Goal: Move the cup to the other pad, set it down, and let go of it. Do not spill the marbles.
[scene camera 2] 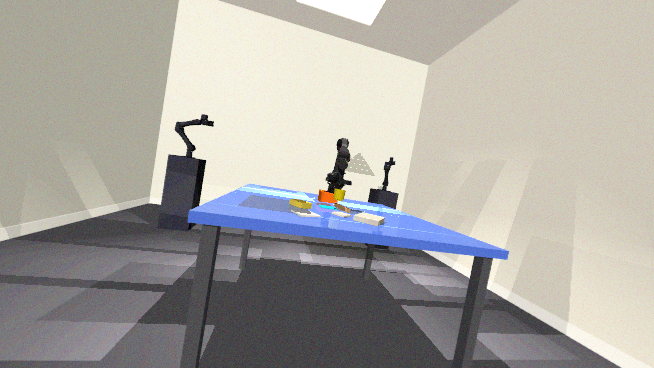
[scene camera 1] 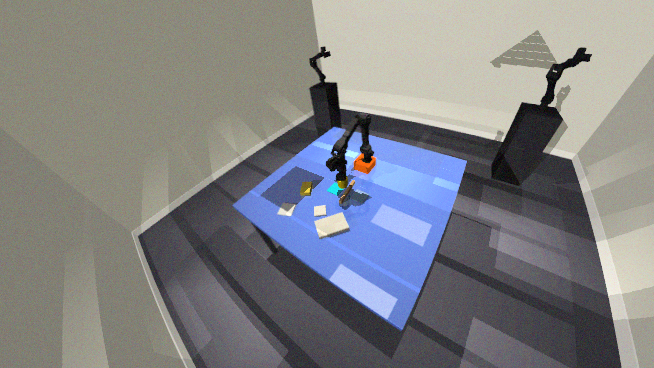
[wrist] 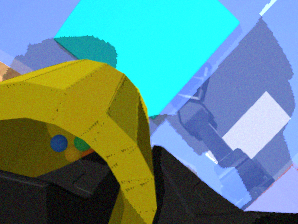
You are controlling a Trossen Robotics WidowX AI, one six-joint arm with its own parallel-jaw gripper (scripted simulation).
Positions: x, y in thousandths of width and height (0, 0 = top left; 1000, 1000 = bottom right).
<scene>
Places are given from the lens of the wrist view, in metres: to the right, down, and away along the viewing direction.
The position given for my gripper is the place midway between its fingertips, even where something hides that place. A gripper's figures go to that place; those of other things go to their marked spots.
my gripper (wrist: 465, 681): 0.00, 0.02, 0.10
yellow cup (wrist: 304, 449): -0.01, 0.00, 0.06
teal pad (wrist: 535, 239): 0.01, -0.04, 0.17
The marked spots on the yellow cup and the teal pad are 0.12 m apart.
</scene>
